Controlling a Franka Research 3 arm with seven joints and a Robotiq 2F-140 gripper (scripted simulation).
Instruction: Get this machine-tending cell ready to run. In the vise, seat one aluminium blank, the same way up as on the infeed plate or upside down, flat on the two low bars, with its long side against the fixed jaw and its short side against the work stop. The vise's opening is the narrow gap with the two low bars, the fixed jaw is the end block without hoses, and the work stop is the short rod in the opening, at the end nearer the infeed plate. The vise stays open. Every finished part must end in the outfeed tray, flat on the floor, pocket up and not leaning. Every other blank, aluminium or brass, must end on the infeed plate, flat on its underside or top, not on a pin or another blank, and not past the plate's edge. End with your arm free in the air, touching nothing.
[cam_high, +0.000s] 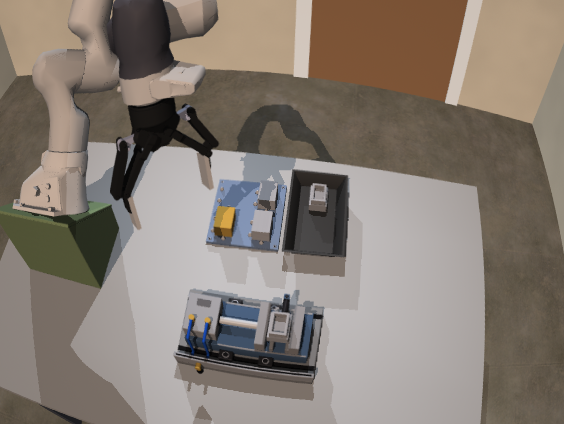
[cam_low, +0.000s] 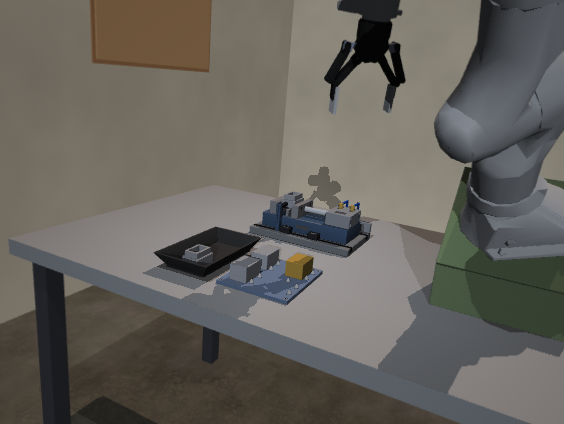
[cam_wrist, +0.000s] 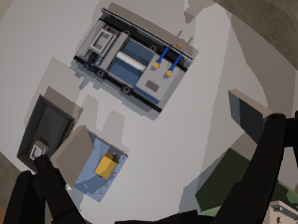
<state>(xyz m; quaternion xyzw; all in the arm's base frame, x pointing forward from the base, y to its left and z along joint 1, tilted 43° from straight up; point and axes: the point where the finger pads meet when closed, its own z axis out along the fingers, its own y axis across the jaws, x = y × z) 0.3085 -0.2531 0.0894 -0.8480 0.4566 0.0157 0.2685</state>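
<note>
My gripper is now 35 cm above the brass blank, 21 cm to the right of it and 5 cm short of it. Also, from my hand: blue vise (34 cm below, 12 cm ahead, 8 cm to the right); then aluminium blank (35 cm below, 20 cm to the left, 14 cm ahead).
</note>
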